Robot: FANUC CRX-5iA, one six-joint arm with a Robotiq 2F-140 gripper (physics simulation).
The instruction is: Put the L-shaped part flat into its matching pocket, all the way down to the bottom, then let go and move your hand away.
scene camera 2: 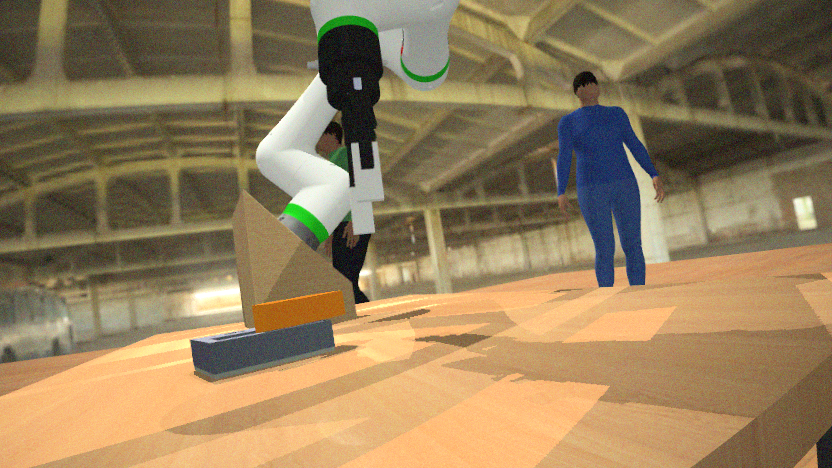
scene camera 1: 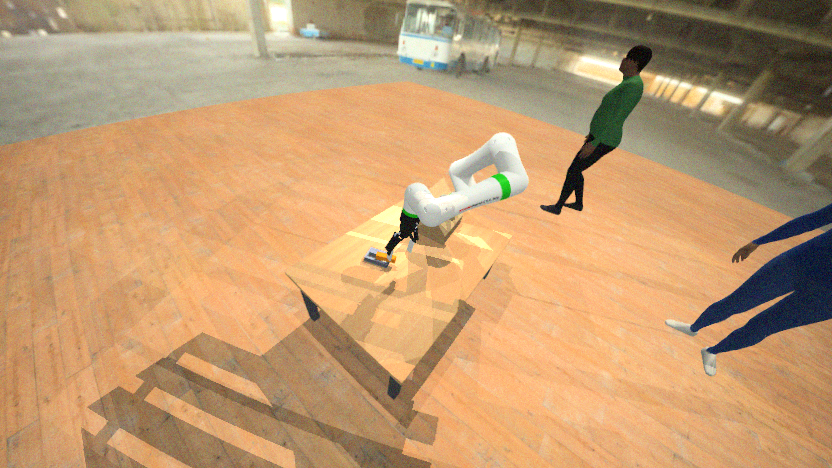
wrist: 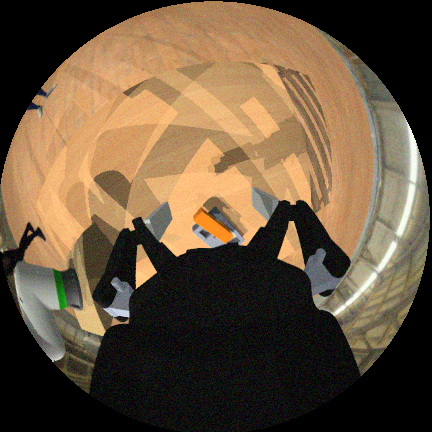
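Seen in the pictures: gripper, fingertip midpoint: [scene camera 2: 367, 219] [scene camera 1: 399, 254] [wrist: 210, 202]; arm's base, origin of the base link: [scene camera 2: 285, 248] [wrist: 75, 289].
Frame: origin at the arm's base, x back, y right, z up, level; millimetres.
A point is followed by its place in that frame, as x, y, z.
The orange part [scene camera 1: 382, 256] @[-537, 10, -116] [scene camera 2: 299, 311] @[-537, 3, -129] [wrist: 213, 225] @[-518, -9, -114] rests on top of the blue-grey pocket block [scene camera 2: 261, 351] @[-578, 49, -162] [wrist: 216, 243] @[-511, 69, -144]. It stands above the block's top face and overhangs one end in the scene camera 2 view. It looks like a thick bar; its L shape and underside cannot be made out. Part of a recess shows beside it, and the pocket beneath it is hidden. My gripper [scene camera 1: 400, 250] @[-520, -96, -29] [scene camera 2: 367, 203] @[-520, -96, -29] [wrist: 210, 202] @[-520, -96, -29] is open and empty, above the part and block. In the wrist view its fingers stand wide on either side of them.
The block sits on the wooden table [scene camera 1: 401, 349] @[-807, -413, -180]. A tan wedge-shaped stand [scene camera 1: 437, 234] @[-149, -78, -115] [scene camera 2: 290, 282] @[-164, 1, -87] is at the arm's base, behind the block in the scene camera 2 view. A person in green [scene camera 1: 617, 110] and a person in blue [scene camera 1: 797, 285] [scene camera 2: 602, 151] stand beyond the table.
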